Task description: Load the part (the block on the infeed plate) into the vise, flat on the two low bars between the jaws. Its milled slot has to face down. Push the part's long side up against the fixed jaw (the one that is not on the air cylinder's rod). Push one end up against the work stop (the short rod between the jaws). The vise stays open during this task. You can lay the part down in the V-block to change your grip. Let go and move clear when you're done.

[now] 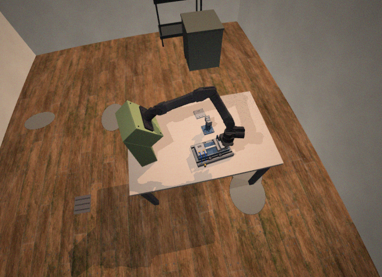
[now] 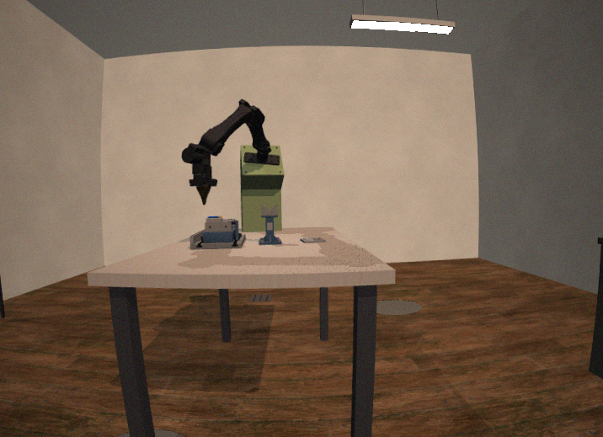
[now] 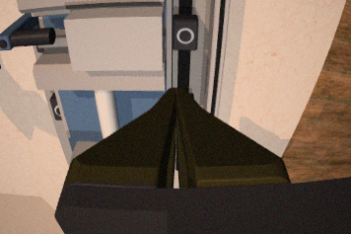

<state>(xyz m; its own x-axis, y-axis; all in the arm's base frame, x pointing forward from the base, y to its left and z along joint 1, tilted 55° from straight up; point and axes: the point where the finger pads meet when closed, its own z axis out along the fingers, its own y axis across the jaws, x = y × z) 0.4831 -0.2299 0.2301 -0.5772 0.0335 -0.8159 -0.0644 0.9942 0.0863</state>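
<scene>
My gripper is now 8 cm above the part and 4 cm to the right of it. From my hand the other things lie so: moving jaw: 9 cm below, 6 cm to the left, 4 cm behind; then dark work stop rod: 10 cm to the left, 8 cm below, 1 cm behind; then grey jaw: 9 cm below, 6 cm to the left, 3 cm ahead.
</scene>
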